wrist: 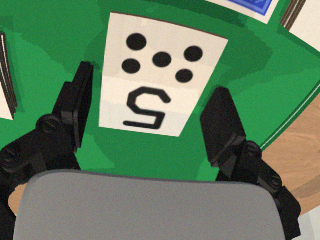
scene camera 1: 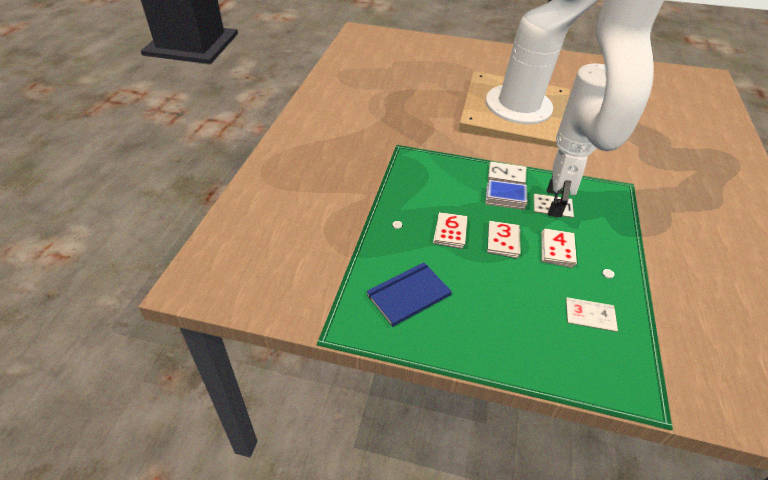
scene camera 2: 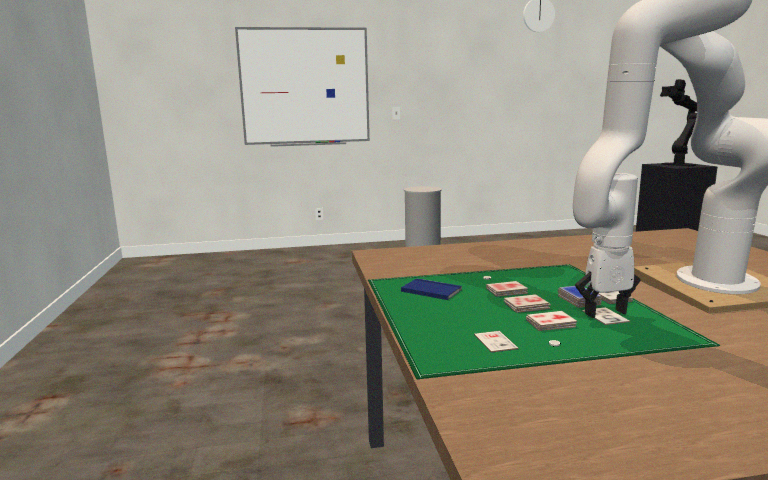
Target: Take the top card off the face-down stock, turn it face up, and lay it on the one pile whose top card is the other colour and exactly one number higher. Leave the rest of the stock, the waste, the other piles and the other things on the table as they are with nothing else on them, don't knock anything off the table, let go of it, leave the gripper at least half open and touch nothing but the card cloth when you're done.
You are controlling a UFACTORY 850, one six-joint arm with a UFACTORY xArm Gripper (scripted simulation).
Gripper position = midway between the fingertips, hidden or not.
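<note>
Blue notebook (scene camera 1: pixel 403 296), (scene camera 2: pixel 434 289); out of frame in the wrist view. Small reference card (scene camera 1: pixel 580 312); out of frame in the wrist view. Green card cloth (wrist: pixel 263 65). My gripper (scene camera 2: pixel 605 314), (wrist: pixel 152 91), (scene camera 1: pixel 553 204).
</note>
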